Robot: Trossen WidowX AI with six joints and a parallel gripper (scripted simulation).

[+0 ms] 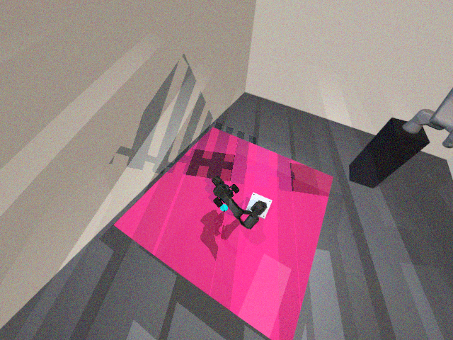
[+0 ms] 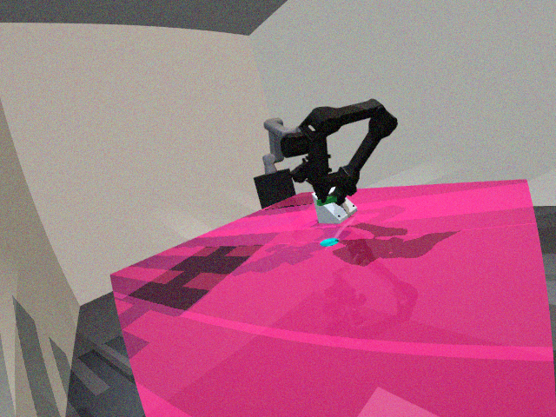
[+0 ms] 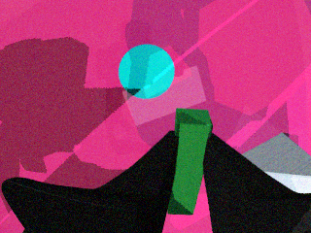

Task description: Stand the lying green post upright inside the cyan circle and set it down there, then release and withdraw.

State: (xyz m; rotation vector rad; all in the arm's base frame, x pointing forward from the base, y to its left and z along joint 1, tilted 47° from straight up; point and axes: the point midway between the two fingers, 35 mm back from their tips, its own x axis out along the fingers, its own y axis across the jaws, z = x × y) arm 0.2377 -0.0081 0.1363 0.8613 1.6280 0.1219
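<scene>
The cyan circle is 130 mm below my gripper tip, 20 mm ahead of it and 10 mm to the left of it. From my gripper tip the other things lie so: green post: 20 mm behind, 10 mm to the left.
</scene>
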